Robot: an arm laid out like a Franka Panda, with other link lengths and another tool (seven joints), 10 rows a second.
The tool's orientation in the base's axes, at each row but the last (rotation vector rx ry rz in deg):
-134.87, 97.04, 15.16
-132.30, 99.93, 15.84
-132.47, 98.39, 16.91
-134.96, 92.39, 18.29
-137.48, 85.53, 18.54
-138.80, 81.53, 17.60
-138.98, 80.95, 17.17
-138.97, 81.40, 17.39
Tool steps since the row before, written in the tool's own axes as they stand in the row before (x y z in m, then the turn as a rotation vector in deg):
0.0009, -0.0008, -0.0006, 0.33, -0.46, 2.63
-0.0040, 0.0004, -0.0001, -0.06, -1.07, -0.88
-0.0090, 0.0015, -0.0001, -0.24, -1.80, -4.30
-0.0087, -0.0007, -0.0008, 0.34, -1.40, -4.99
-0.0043, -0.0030, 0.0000, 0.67, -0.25, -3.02
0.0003, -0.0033, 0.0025, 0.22, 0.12, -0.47
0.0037, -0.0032, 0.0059, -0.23, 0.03, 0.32
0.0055, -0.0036, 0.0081, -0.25, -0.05, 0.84
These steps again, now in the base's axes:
0.0011, -0.0007, 0.0004, 0.51, 0.60, -2.57
-0.0015, 0.0035, 0.0012, 1.02, 0.07, 0.93
-0.0040, 0.0077, 0.0027, 1.72, -0.63, 4.29
-0.0024, 0.0076, 0.0037, 1.58, -1.51, 4.71
0.0008, 0.0048, 0.0019, 0.62, -1.55, 2.61
0.0030, 0.0022, -0.0019, 0.01, -0.41, 0.34
0.0045, 0.0007, -0.0062, -0.15, 0.29, -0.22
0.0056, 0.0002, -0.0088, -0.10, 0.54, -0.69

